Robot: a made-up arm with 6 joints.
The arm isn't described. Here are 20 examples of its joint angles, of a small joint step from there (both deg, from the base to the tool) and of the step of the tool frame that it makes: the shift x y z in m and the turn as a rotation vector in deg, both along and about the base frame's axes.
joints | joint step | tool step
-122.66 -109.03 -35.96 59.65 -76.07 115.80 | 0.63 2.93 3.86 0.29 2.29 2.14 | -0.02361 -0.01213 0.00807 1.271 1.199 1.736
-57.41 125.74 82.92 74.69 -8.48 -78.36 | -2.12 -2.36 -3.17 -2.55 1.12 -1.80 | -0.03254 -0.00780 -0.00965 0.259 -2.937 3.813
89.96 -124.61 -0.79 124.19 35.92 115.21 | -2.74 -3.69 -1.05 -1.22 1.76 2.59 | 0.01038 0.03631 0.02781 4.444 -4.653 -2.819
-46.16 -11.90 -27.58 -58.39 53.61 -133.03 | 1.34 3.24 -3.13 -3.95 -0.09 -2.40 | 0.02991 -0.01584 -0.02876 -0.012 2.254 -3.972
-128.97 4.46 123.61 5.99 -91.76 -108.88 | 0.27 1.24 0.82 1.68 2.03 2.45 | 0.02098 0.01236 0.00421 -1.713 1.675 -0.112
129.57 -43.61 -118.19 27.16 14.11 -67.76 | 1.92 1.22 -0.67 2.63 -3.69 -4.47 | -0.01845 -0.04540 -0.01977 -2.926 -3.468 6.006
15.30 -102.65 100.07 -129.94 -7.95 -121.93 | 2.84 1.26 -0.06 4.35 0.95 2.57 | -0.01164 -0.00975 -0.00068 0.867 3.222 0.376
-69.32 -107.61 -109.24 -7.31 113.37 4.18 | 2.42 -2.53 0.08 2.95 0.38 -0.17 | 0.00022 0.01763 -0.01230 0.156 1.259 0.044
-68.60 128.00 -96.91 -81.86 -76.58 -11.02 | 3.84 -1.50 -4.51 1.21 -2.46 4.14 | -0.00735 -0.00023 0.01028 -1.182 2.374 -0.518
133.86 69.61 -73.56 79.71 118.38 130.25 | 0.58 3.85 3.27 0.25 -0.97 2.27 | 0.02726 0.04454 0.01056 -0.174 -0.981 7.403
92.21 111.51 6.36 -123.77 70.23 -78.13 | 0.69 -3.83 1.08 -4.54 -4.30 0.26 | -0.01841 0.00114 -0.01036 6.432 4.851 -3.521
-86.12 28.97 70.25 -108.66 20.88 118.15 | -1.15 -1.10 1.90 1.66 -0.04 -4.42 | 0.01699 -0.02628 0.01778 -6.762 -4.780 -0.013
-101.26 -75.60 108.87 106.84 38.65 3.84 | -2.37 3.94 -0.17 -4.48 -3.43 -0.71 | 0.01271 -0.05420 -0.09107 6.488 2.169 1.251
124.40 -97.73 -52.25 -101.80 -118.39 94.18 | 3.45 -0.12 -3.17 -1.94 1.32 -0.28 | -0.03216 -0.01690 0.01983 2.445 0.742 1.655
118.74 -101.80 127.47 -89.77 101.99 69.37 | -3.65 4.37 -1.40 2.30 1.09 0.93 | 0.00551 -0.01763 0.02302 -0.546 -4.672 2.738
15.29 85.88 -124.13 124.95 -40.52 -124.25 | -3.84 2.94 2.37 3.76 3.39 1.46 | -0.06048 0.05093 -0.00217 -5.108 -5.315 -5.894
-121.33 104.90 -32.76 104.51 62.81 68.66 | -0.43 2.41 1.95 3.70 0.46 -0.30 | 0.02070 0.05083 -0.00371 4.830 -3.319 -0.240
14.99 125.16 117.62 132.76 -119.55 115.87 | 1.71 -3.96 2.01 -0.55 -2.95 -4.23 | -0.03530 0.02151 0.00737 -3.961 -1.311 5.048
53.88 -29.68 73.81 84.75 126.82 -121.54 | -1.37 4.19 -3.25 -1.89 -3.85 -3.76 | -0.00322 -0.03012 -0.01058 -7.640 5.128 -5.321
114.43 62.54 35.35 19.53 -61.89 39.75 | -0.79 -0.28 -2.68 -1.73 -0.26 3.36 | -0.01283 -0.02877 0.00553 -4.634 1.771 -0.646
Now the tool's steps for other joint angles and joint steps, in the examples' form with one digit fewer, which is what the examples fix.
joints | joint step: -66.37 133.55 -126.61 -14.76 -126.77 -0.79 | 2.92 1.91 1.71 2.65 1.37 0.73
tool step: 0.0369 -0.0334 -0.0012 4.12 5.08 -0.38
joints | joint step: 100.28 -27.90 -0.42 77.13 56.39 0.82 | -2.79 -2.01 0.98 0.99 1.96 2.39
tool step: 0.0226 0.0029 0.0308 4.16 -5.15 -1.62
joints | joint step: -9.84 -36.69 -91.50 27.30 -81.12 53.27 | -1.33 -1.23 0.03 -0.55 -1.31 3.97
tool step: 0.0021 -0.0185 -0.0167 -3.98 -3.32 1.76
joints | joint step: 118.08 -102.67 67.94 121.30 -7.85 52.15 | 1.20 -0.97 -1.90 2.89 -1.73 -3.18
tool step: -0.0145 0.0203 -0.0396 6.70 4.48 0.05
